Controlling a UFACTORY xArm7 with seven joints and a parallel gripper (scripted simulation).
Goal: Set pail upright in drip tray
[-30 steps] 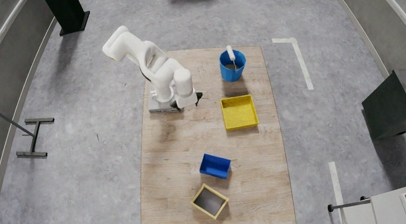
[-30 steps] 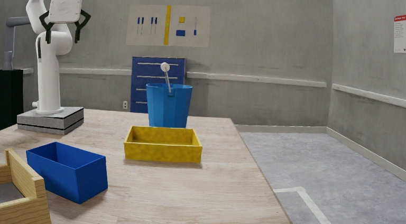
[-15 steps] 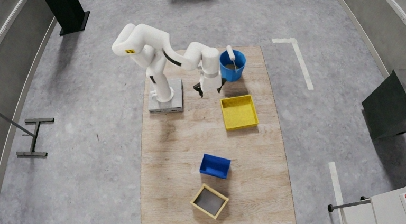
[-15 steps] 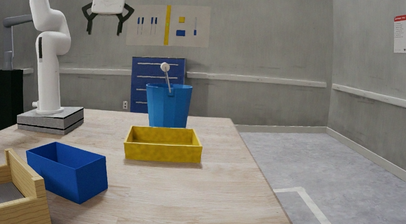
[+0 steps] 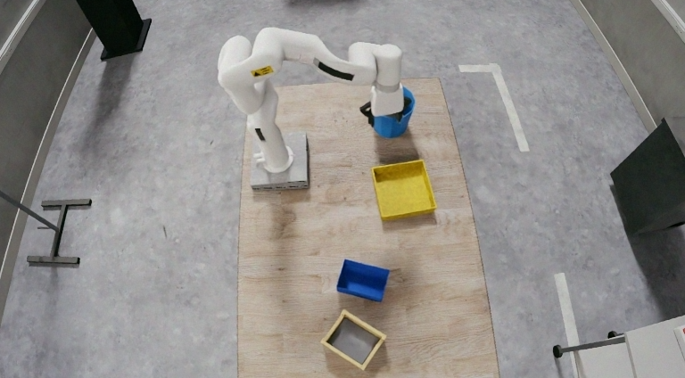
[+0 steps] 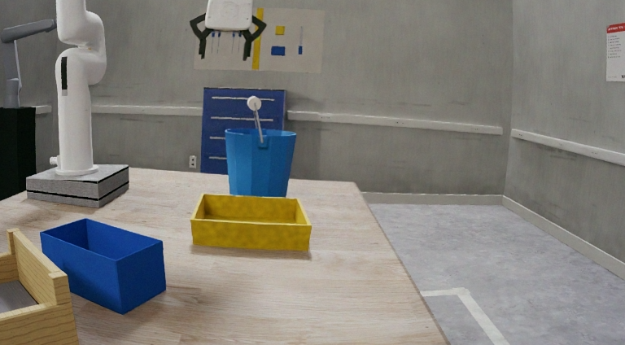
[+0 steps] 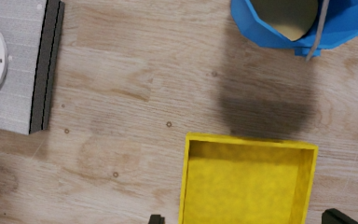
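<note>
Right now my hand is 70 mm short of the white handle, 220 mm to the right of it and 140 mm above it. The rest, counted from my hand: wooden box 190 mm behind, 650 mm to the right, 290 mm below; blue pail 80 mm ahead, 220 mm to the left, 200 mm below; drip tray 70 mm ahead, 110 mm to the right, 330 mm below.
</note>
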